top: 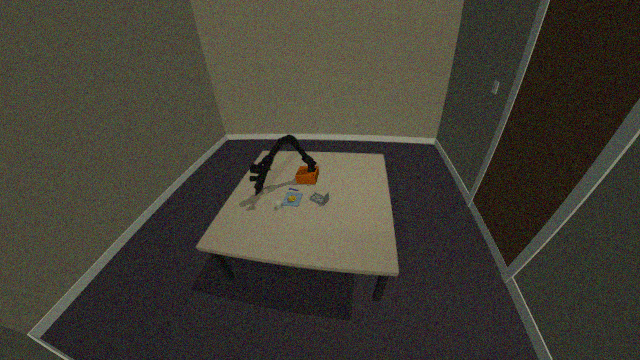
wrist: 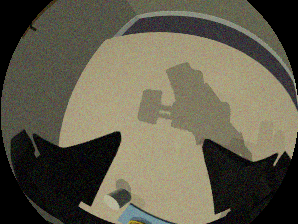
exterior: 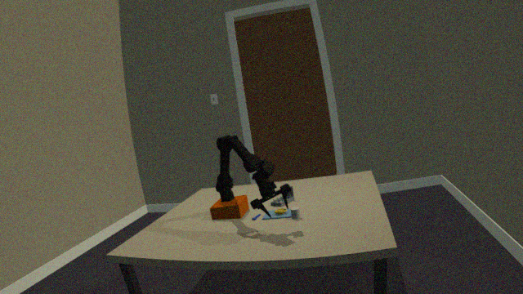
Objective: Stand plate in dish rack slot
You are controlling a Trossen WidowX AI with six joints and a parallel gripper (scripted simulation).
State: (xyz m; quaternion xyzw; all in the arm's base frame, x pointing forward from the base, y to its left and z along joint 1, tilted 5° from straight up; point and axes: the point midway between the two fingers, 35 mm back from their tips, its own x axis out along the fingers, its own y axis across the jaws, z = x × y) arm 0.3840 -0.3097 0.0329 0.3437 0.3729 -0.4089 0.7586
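Right now my gripper tip is 80 mm past the yellow plate, 250 mm to the right of it and 80 mm above it. The rest, counted from my gripper tip: grey dish rack 120 mm behind, 460 mm to the left, 70 mm below; then blue spoon 200 mm behind, 210 mm to the left, 90 mm below; then light blue mat 90 mm behind, 250 mm to the left, 90 mm below.
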